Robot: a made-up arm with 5 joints. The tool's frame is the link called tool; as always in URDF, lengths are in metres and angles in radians. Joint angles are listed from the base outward.
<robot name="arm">
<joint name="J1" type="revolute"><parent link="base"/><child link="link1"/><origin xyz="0.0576 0 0.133" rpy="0 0 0"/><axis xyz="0 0 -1"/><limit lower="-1.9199" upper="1.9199"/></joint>
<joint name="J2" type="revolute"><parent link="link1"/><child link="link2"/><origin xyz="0.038 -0.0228 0.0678" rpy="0 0 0"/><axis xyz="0 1 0"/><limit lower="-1.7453" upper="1.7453"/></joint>
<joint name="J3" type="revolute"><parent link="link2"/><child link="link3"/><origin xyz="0.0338 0 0.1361" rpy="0 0 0"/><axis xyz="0 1 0"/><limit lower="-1.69" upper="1.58"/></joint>
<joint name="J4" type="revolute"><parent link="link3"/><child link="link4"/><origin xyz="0.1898 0 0.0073" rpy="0 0 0"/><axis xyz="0 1 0"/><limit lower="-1.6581" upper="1.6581"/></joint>
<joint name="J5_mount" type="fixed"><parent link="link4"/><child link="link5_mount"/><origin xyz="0.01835 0.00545 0" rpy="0 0 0"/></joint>
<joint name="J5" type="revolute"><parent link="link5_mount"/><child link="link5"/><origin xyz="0.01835 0.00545 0" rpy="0 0 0"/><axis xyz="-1 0 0"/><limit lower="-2.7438" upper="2.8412"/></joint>
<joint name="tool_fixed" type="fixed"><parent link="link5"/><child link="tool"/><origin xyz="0 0 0" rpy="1.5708 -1.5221 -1.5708"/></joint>
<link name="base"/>
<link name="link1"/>
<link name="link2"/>
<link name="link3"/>
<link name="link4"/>
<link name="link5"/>
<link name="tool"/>
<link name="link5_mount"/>
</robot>
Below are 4 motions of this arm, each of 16 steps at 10 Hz.
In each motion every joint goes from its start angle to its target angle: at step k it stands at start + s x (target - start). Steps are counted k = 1, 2, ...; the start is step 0. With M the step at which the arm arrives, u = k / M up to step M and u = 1 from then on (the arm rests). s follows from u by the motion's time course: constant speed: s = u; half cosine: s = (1 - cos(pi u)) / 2; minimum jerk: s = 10 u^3 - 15 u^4 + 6 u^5.
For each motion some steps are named. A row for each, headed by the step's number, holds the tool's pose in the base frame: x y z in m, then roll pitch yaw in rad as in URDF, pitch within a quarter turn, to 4 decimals.
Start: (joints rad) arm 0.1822 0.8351 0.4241 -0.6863 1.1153
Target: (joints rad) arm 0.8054 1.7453 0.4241 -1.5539 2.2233
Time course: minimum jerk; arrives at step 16
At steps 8, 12, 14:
8: 0.2181 -0.0999 -0.0034 -0.9760 0.0413 1.1049
12: 0.1349 -0.0869 -0.0346 -0.9000 0.3950 1.1263
14: 0.1180 -0.0786 -0.0378 -0.8677 0.4688 1.1411

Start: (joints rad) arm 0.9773 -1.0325 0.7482 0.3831 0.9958
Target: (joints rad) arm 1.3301 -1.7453 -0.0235 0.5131 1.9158
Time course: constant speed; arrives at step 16
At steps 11, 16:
11: 0.0365 0.0229 0.4533 -2.4032 0.0059 0.3444
16: 0.0139 0.1283 0.4300 -2.8394 0.0906 -0.0418

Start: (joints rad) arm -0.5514 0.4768 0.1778 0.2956 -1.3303
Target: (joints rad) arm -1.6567 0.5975 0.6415 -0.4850 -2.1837
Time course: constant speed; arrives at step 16
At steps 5, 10, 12, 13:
5: 0.2479 0.2192 0.1381 0.6805 0.0472 -0.7322
10: 0.1555 0.2504 0.1140 0.7137 0.2286 -0.5846
12: 0.1183 0.2520 0.1058 0.7160 0.3057 -0.5235
13: 0.1001 0.2506 0.1021 0.7145 0.3450 -0.4931

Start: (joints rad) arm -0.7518 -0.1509 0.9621 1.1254 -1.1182
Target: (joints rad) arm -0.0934 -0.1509 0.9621 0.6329 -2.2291
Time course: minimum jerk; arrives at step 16
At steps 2, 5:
2: 0.1941 0.1088 0.1735 -0.3335 0.1323 -0.4658
5: 0.2072 0.0951 0.1725 -0.2717 0.0554 -0.7412

